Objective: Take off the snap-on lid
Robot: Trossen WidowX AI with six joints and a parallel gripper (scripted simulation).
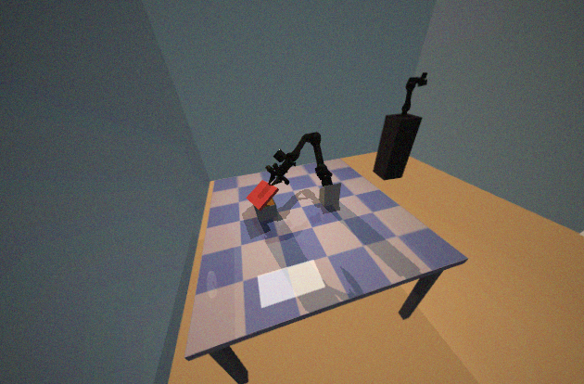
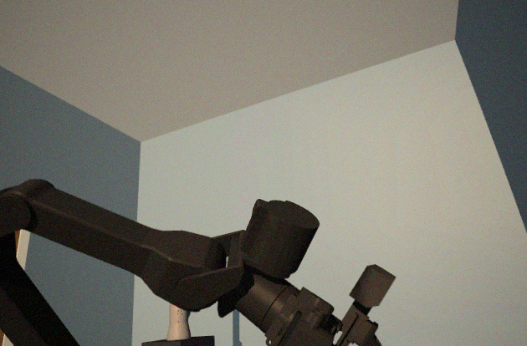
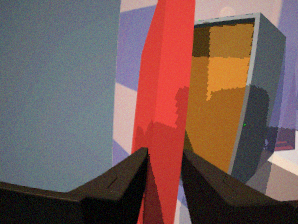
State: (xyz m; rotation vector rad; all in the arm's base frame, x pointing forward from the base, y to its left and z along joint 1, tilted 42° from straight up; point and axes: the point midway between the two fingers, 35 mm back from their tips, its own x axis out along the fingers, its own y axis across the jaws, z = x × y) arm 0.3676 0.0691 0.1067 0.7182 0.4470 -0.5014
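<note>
Right now the red lid is 60 mm ahead of my gripper tip, 40 mm to the left of it and 30 mm below it. Round my gripper tip: grey storage box 150 mm below, 60 mm ahead, 10 mm to the left.
</note>
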